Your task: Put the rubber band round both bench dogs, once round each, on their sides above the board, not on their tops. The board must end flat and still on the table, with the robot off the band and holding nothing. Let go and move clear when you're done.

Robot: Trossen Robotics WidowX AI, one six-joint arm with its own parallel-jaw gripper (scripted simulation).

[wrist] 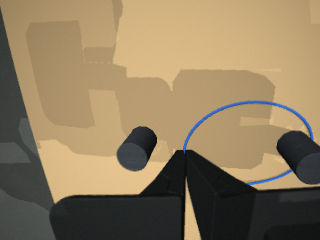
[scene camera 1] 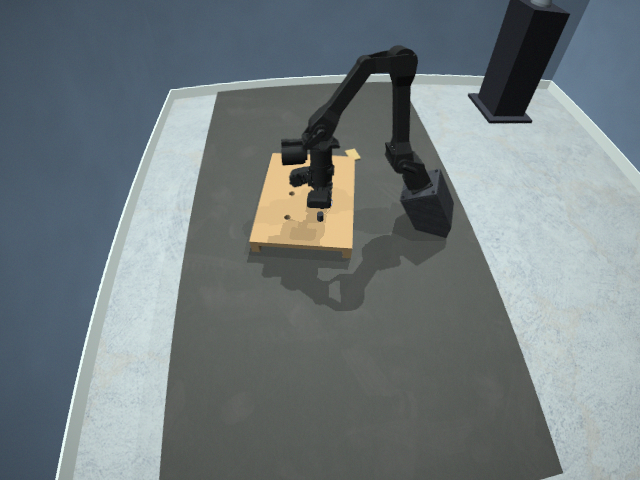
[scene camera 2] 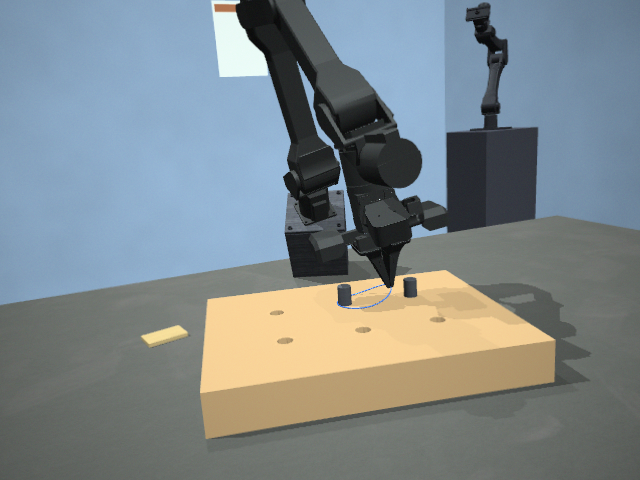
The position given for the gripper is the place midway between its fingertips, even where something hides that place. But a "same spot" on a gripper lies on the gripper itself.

Scene:
The gripper shows in the wrist view, in scene camera 1 (322, 208) and in scene camera 2. A tan wooden board shows in the wrist view, in scene camera 1 and in scene camera 2 (314, 360). One and the same spot on the tan wooden board: (wrist: 88, 82) is (scene camera 1: 305, 227). One and the same spot on the gripper: (wrist: 218, 198) is (scene camera 2: 381, 256).

